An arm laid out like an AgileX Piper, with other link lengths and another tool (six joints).
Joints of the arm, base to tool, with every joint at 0 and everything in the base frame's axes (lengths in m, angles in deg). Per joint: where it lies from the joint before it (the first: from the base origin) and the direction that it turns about. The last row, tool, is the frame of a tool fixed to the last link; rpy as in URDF.
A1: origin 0 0 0.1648 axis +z
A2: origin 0 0 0 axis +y
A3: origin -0.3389 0 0.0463 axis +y
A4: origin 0.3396 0 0.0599 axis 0.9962 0 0.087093
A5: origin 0 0 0 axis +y
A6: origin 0.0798 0 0.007 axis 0.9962 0 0.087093
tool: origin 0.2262 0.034 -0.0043 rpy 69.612 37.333 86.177
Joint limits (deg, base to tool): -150..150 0..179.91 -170..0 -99.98..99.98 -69.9..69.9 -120..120
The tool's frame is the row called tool.
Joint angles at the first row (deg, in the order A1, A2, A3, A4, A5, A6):
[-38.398, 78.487, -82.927, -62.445, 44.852, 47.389]
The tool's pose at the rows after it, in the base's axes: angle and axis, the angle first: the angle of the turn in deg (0 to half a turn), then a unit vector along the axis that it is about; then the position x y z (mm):
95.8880 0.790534 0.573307 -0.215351 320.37 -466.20 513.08
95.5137 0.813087 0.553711 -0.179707 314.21 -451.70 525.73
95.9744 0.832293 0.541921 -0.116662 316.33 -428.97 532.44
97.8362 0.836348 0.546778 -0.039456 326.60 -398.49 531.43
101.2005 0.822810 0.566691 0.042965 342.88 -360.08 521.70
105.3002 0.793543 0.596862 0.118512 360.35 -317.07 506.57
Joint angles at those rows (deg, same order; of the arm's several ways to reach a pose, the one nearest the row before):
[-38.397, 77.138, -84.269, -60.114, 46.447, 46.771]
[-38.398, 75.295, -85.625, -55.345, 47.873, 45.141]
[-38.397, 73.192, -86.809, -47.673, 48.897, 42.042]
[-38.397, 71.120, -87.523, -37.796, 49.797, 36.845]
[-38.396, 69.127, -87.289, -26.434, 50.836, 29.983]
[-38.398, 67.198, -85.867, -15.066, 51.809, 22.224]

